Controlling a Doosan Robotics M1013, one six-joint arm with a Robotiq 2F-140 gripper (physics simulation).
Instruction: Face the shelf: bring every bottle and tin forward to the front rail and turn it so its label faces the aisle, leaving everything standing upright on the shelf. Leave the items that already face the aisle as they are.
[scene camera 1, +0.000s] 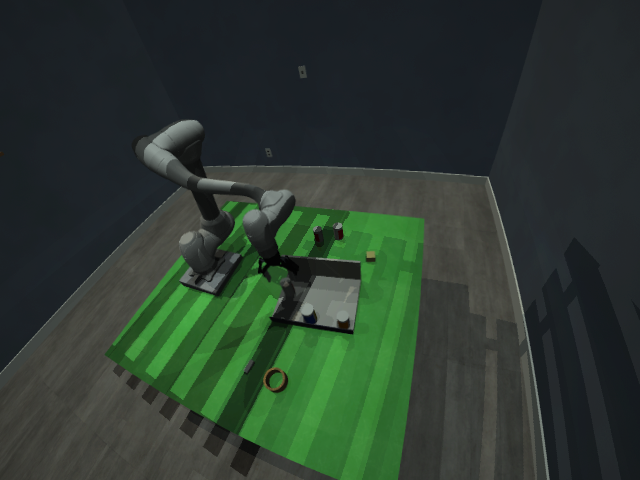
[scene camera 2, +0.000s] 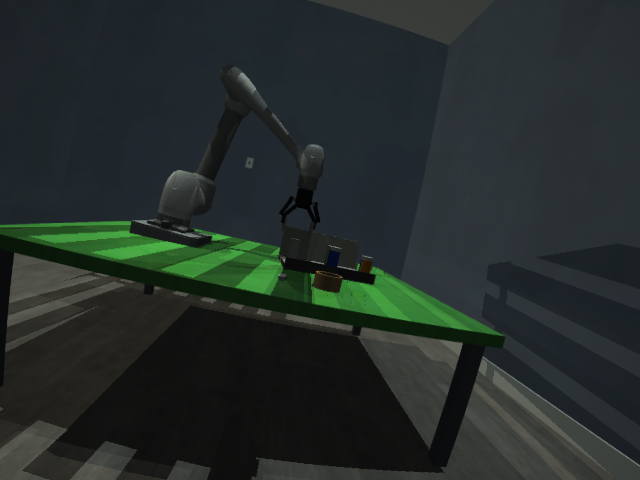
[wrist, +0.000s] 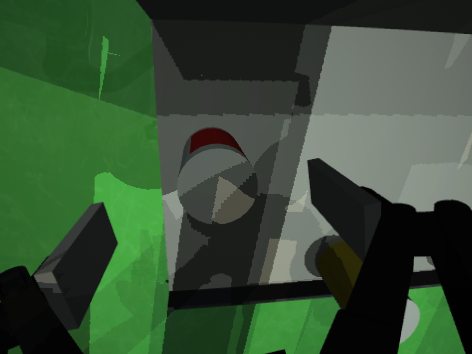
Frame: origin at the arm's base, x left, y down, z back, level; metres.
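Where they show: gripper, between the fingertips: (scene camera 1: 282, 279) (scene camera 2: 296, 233) (wrist: 211, 202); arm's base, origin of its link: (scene camera 1: 207, 267) (scene camera 2: 171, 227).
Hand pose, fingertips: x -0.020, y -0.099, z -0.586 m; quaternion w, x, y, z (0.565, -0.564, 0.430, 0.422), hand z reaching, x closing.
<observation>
Each offset is from my fingertips to the top centre of the thing.
A grey tin @[dx +0.001, dy +0.026, dz -0.006 m] (scene camera 1: 287, 290) (scene camera 2: 295, 249) (wrist: 217, 185) stands upright near the left end of the shelf (scene camera 1: 330, 294) (scene camera 2: 299, 265) (wrist: 400, 140), set back from the front rail. Its red patch faces the back panel in the wrist view; a plain grey side shows in scene camera 2. My gripper (scene camera 1: 279, 272) (scene camera 2: 298, 225) (wrist: 211, 202) is open and empty above this tin, fingers to either side of it. A blue tin with a yellow part @[dx -0.119, dy +0.016, dz -0.171 m] (scene camera 1: 309, 315) (scene camera 2: 333, 257) (wrist: 337, 265) and an orange tin @[dx -0.106, dy +0.029, dz -0.333 m] (scene camera 1: 343, 321) (scene camera 2: 366, 265) stand upright at the front rail.
Two red-and-grey cans @[dx +0.417, dy +0.049, dz -0.032 m] (scene camera 1: 318, 236) @[dx +0.460, dy +0.046, dz -0.149 m] (scene camera 1: 338, 231) stand on the table behind the shelf. A yellow block @[dx +0.325, dy +0.107, dz -0.376 m] (scene camera 1: 370, 256) lies near its back right corner. A brown ring @[dx -0.430, dy +0.095, dz -0.118 m] (scene camera 1: 265, 383) (scene camera 2: 327, 283) and a small grey block @[dx -0.413, dy +0.133, dz +0.037 m] (scene camera 1: 249, 366) (scene camera 2: 282, 277) lie in front.
</observation>
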